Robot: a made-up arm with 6 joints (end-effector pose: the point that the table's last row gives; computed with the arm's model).
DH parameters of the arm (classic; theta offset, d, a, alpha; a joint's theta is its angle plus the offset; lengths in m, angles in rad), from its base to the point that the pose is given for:
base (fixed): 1.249 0 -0.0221 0
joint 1: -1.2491 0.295 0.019 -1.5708
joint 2: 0.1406 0 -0.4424 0
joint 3: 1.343 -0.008 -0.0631 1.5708
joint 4: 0 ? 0.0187 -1.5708
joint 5: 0 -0.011 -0.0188 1.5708
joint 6: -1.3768 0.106 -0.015 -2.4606
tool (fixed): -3.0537 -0.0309 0 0
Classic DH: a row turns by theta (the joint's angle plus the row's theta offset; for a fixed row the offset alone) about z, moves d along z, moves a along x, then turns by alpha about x.
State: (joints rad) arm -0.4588 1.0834 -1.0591 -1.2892 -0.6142 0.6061
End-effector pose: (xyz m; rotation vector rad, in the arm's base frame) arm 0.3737 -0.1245 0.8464 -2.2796 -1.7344 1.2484
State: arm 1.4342 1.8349 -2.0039 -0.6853 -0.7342 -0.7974
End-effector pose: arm 0.0274 0.6489 0.9536 0.9307 1.9089 0.2354
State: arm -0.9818 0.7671 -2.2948 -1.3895 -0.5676 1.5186
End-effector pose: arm -0.1696 0.3344 1.1759 2.0250 1.1317 -0.2332
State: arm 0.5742 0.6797 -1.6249 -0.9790 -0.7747 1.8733
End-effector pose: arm -0.1468 -0.0569 1.1390 -0.3458 2.9896 0.1556
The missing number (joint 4, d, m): 0.4446
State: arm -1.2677 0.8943 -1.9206 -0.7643 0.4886 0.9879
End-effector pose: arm -0.0582 -0.0433 1.2150 -2.8263 -0.4904 -0.7940
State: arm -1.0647 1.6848 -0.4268 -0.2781 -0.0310 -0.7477
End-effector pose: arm 0.2028 -0.3851 0.2228 -1.0600 -0.3526 1.3995
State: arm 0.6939 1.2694 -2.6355 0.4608 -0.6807 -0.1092
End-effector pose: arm -0.0825 -0.1458 1.2663 0.5297 2.3685 1.7526
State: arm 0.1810 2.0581 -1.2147 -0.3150 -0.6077 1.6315
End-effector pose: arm 0.7533 0.1023 0.3939 -0.3560 -1.3805 -0.1250
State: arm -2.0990 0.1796 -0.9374 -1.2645 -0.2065 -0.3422
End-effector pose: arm 0.0628 0.0290 0.9027 -1.7991 2.0499 1.4276
